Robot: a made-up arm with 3 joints. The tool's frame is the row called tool.
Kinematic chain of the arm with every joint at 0, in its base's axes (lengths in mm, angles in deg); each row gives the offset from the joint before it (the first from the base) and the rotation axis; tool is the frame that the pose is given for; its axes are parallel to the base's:
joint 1: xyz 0 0 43 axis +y
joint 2: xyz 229 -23 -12 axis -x
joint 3: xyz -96 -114 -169 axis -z
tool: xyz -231 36 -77
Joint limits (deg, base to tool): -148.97..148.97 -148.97..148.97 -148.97..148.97
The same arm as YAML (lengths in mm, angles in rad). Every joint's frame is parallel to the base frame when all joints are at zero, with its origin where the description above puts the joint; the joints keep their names.
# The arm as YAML. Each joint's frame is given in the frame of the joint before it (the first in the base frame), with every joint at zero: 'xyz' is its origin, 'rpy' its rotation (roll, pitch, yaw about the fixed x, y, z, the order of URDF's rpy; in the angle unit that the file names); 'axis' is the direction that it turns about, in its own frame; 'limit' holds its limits. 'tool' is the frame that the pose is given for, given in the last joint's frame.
units:
  length: mm
  angle: rad
joints:
  - name: joint 1
    type: revolute
    origin:
      xyz: [0.0, 0.0, 43.0]
      rpy: [0.0, 0.0, 0.0]
    axis: [0.0, 1.0, 0.0]
    limit:
      lower: -2.6
      upper: 2.6
  - name: joint 2
    type: revolute
    origin:
      xyz: [229.0, -23.0, -12.0]
      rpy: [0.0, 0.0, 0.0]
    axis: [-1.0, 0.0, 0.0]
    limit:
      lower: -2.6
      upper: 2.6
  - name: joint 3
    type: revolute
    origin:
      xyz: [-96.0, -114.0, -169.0]
      rpy: [0.0, 0.0, 0.0]
    axis: [0.0, 0.0, -1.0]
    limit:
      lower: -2.6
      upper: 2.6
tool:
  origin:
    xyz: [-231.0, 36.0, -77.0]
    rpy: [0.0, 0.0, 0.0]

